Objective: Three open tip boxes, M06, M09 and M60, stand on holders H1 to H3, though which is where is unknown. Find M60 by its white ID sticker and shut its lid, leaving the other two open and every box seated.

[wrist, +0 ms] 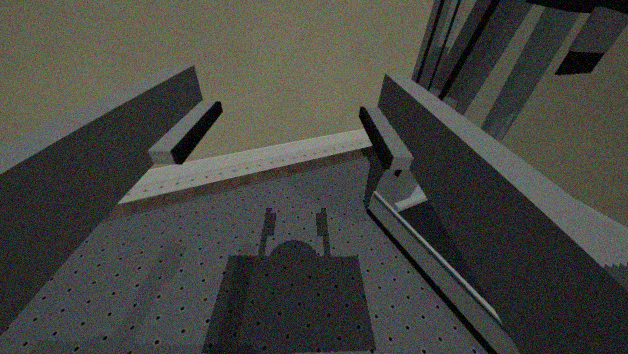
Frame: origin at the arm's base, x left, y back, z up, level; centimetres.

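Seen in the pictures: gripper, between the fingertips: [291, 91].
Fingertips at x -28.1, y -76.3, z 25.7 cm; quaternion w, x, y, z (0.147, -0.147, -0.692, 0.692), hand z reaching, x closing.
A point is followed by its place in that frame.
My gripper [291, 91] {x -28.1, y -76.3, z 25.7 cm} shows in the wrist view with one finger on each side. It is shut as far as it goes, with nothing between the fingers; a gap still shows between the two pads. It hangs above the perforated grey bench top [165, 270] {x -14.4, y -87.1, z 1.3 cm}. Boxes M06, M09 and M60, their lids, the white ID stickers and the holders H1 to H3 do not show in this view.
A long, pale-rimmed tray or instrument bed [430, 260] {x -45.0, y -72.8, z 4.8 cm} runs down the right, partly hidden by the right finger. Grey upright columns [530, 65] {x -59.5, y -80.0, z 25.3 cm} stand at the upper right. A pale ledge [260, 157] edges the bench before a beige wall [300, 60]. The gripper's shadow lies on the bench.
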